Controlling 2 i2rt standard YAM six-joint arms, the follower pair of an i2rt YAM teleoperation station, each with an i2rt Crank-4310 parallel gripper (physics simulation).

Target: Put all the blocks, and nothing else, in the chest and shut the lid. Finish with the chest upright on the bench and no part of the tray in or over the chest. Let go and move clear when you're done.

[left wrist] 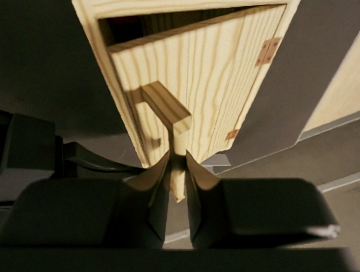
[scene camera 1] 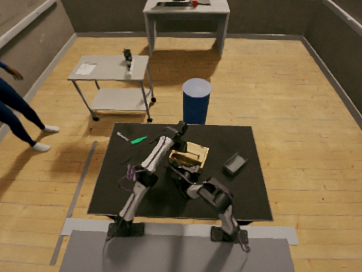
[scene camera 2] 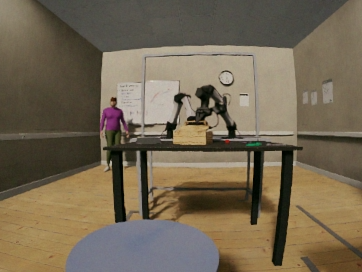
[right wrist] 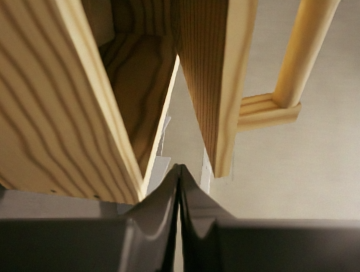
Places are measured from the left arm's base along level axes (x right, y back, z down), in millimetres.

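Where they show: left gripper, fingertip midpoint: (left wrist: 178,152) (scene camera 1: 186,151) (scene camera 2: 196,123); right gripper, fingertip midpoint: (scene camera 1: 200,164) (right wrist: 179,168); left arm's base, origin of the base link: (scene camera 1: 126,229) (scene camera 2: 231,138); right arm's base, origin of the base link: (scene camera 1: 229,235) (scene camera 2: 170,138).
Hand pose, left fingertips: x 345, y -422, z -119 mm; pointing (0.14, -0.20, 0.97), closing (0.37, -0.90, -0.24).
Each offset is from my left fingertips to the top centre of the thing. Level surfaces: height alone.
The wooden chest (scene camera 1: 204,150) (scene camera 2: 192,136) stands upright on the bench. Its hinged lid (left wrist: 200,75) (right wrist: 207,85) is partly raised, leaving a gap along one edge. Something dark red @(dy +1, dx -59, dz +105 mm) (left wrist: 125,26) shows inside through the gap. My left gripper (scene camera 1: 181,148) (left wrist: 178,152) is shut on the lid's handle (left wrist: 167,105) (right wrist: 305,55). My right gripper (scene camera 1: 194,169) (right wrist: 179,168) is shut and empty, close to the chest's open side, below the raised lid edge. A small red block @(dy +19, dx -216, dz +112 mm) (scene camera 2: 227,141) lies on the bench beside the chest in scene camera 2. The grey tray @(dy +29, dx +334, dz +98 mm) (scene camera 1: 235,164) lies apart, right of the chest in scene camera 1.
On the black bench @(dz +136 mm) (scene camera 1: 240,200), a green tool @(dy -185, dx -339, dz +127 mm) (scene camera 1: 139,140) (scene camera 2: 254,144) and a wrench @(dy -220, dx -473, dz +129 mm) (scene camera 1: 122,136) lie at the far left in scene camera 1. A thin dark tool @(dy -12, dx -412, dz +105 mm) (scene camera 1: 125,160) and purple item @(dy +74, dx -365, dz +128 mm) (scene camera 1: 131,172) are near the left arm. A blue bin (scene camera 1: 195,107) stands behind the bench.
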